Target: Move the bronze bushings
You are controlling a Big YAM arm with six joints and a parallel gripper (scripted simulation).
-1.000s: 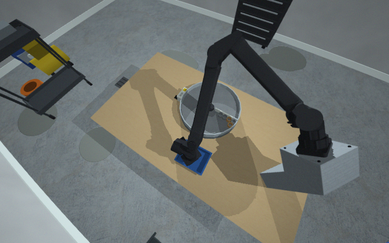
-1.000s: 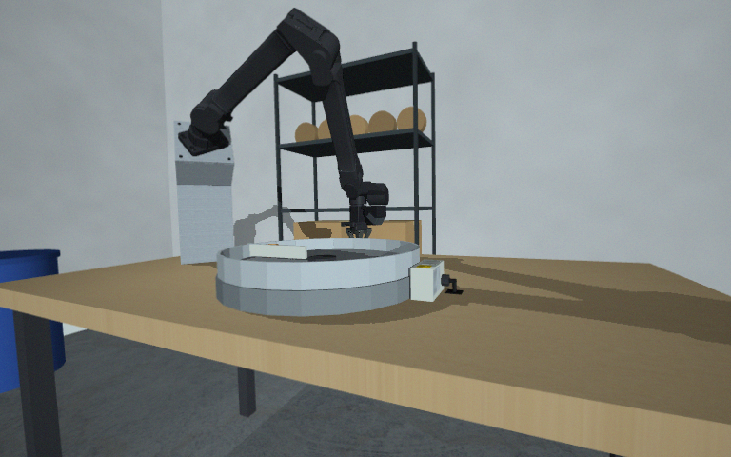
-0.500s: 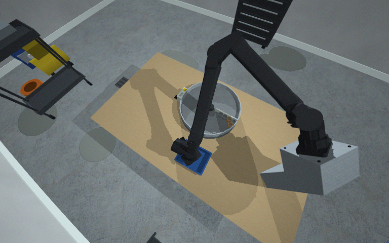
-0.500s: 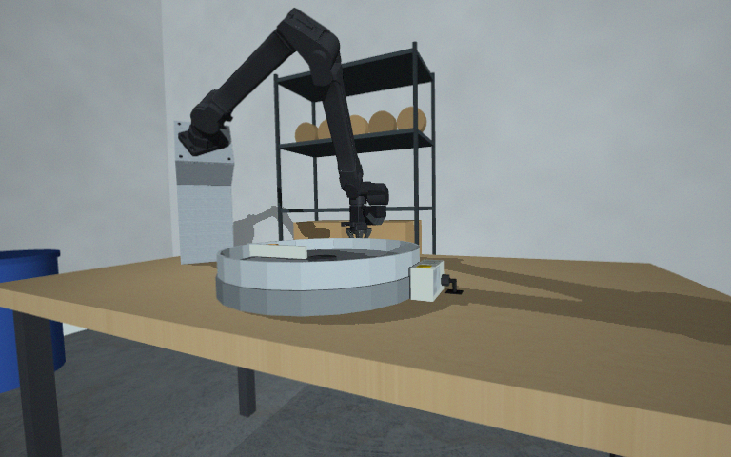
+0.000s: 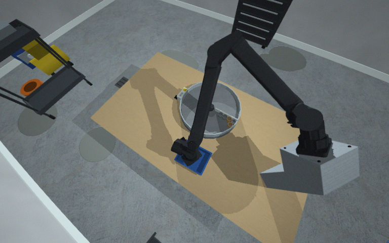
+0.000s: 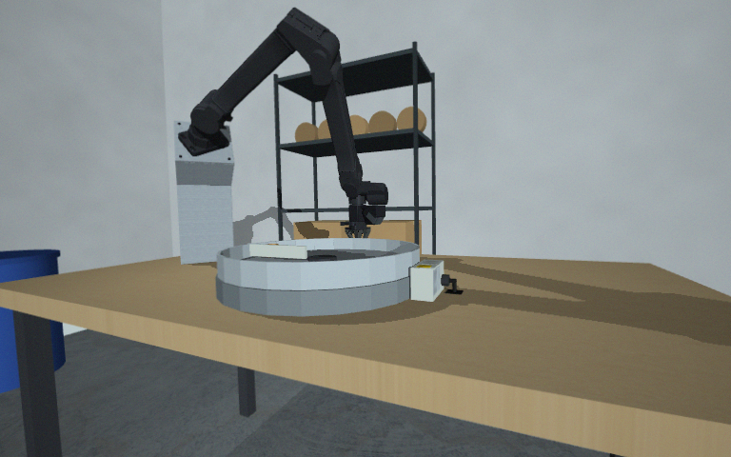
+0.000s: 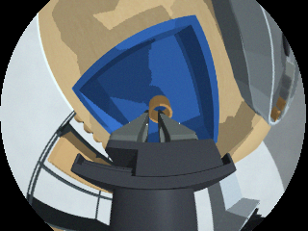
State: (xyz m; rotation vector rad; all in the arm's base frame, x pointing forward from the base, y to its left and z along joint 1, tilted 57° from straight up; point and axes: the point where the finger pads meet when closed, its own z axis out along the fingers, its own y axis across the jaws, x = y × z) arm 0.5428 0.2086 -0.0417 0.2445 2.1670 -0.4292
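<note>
Now: hand 1 cm to the left of the blue crate and 1 cm above it. Also, from my hand: grey turntable (37 cm to the right, 4 cm ahead, 2 cm above).
</note>
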